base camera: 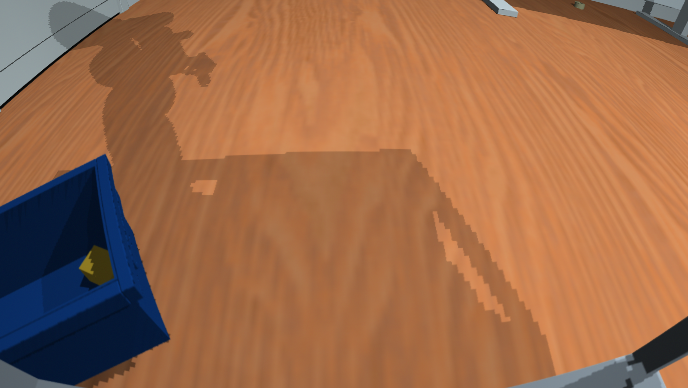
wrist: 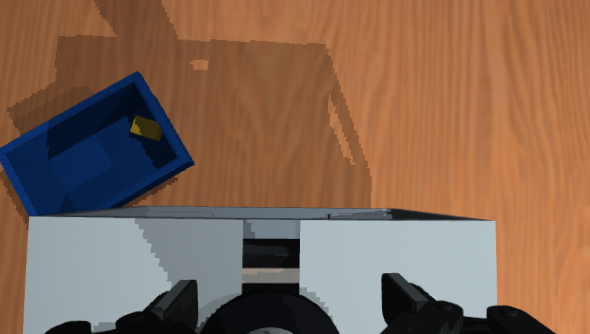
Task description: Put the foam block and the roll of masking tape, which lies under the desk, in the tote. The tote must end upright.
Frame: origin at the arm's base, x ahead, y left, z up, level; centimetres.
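Seen in the pictures: gripper, between the fingertips: [wrist: 290,297].
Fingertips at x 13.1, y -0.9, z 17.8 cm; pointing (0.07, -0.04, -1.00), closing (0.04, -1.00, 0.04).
A point is followed by its place in that frame.
The blue tote [base camera: 145,305] @(z -34.3, x 25.2, y 18.1 cm) [wrist: 165,112] @(z -30.1, x 33.2, y 21.3 cm) stands upright on the floor, at the left of the base camera view and beside the base's front left in the wrist view. The yellow foam block [base camera: 97,266] @(z -36.6, x 30.9, y 27.7 cm) [wrist: 146,128] @(z -36.6, x 31.2, y 27.2 cm) lies inside it, near one end wall. A small beige thing [base camera: 578,5] @(z -38.1, x 169.7, y -126.0 cm), which looks like the roll of masking tape, lies far off on the shaded floor at the top right of the base camera view; it is too small to make out well. My gripper [wrist: 290,297] @(z 17.8, x 13.1, y -0.9 cm) is open and empty, above the robot's own base, away from the tote.
A pale grey bar [base camera: 504,9] lies on the floor at the top, left of the beige thing. A grey upright with a foot rail [base camera: 667,30] @(z -38.4, x 162.1, y -188.0 cm) stands at the far right, perhaps parts of the desk. A pale wall [base camera: 30,45] @(z -29.7, x 103.0, y 91.7 cm) runs along the far left. My base [wrist: 400,260] @(z -1.4, x 10.8, y -13.9 cm) fills the wrist view's bottom.
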